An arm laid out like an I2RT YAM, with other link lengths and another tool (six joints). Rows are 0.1 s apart.
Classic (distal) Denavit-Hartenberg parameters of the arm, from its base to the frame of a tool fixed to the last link. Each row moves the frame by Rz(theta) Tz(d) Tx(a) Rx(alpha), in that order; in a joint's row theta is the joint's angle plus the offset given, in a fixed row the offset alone. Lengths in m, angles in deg.
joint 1: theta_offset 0; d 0.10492; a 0.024; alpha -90
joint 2: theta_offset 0; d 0; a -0.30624; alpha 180
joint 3: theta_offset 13.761; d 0; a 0.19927; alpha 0
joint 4: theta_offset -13.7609; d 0.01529; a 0.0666; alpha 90
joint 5: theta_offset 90; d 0.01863; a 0; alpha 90
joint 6: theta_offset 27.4; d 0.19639; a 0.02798; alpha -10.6
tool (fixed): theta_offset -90; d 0.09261; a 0; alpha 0
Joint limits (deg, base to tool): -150..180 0..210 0..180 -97..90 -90..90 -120..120
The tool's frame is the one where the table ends.
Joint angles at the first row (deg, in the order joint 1, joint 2, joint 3, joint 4, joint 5, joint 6):
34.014, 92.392, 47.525, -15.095, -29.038, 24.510
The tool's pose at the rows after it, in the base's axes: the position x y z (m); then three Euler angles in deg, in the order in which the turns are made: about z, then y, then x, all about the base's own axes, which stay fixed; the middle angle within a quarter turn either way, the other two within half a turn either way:
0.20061 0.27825 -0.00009 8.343 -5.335 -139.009
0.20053 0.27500 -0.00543 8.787 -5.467 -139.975
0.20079 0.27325 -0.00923 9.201 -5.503 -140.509
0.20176 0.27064 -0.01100 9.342 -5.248 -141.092
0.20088 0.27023 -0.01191 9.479 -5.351 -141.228
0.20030 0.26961 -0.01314 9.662 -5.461 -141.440
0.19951 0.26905 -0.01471 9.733 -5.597 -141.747
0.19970 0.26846 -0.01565 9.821 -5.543 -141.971
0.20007 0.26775 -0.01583 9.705 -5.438 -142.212
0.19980 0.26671 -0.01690 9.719 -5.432 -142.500
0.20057 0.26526 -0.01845 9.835 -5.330 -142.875
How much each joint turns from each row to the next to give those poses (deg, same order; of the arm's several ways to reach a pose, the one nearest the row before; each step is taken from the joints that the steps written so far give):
0.219, 0.722, 0.002, -0.088, 0.826, 0.010
0.087, 0.662, -0.021, -0.205, 0.702, 0.001
0.048, 0.511, -0.132, 0.159, 0.433, 0.175
0.021, 0.023, -0.006, -0.217, 0.626, 0.000
0.088, 0.067, -0.081, -0.023, 0.085, 0.113
0.064, 0.162, -0.001, -0.088, 0.131, 0.098
0.172, 0.198, -0.001, -0.079, 0.218, 0.054
0.090, 0.091, 0.000, -0.009, 0.252, 0.098
0.090, -0.050, 0.088, -0.175, 0.275, -0.076
0.086, 0.045, -0.044, -0.088, 0.255, -0.017
0.001, 0.177, 0.029, -0.066, 0.358, -0.006

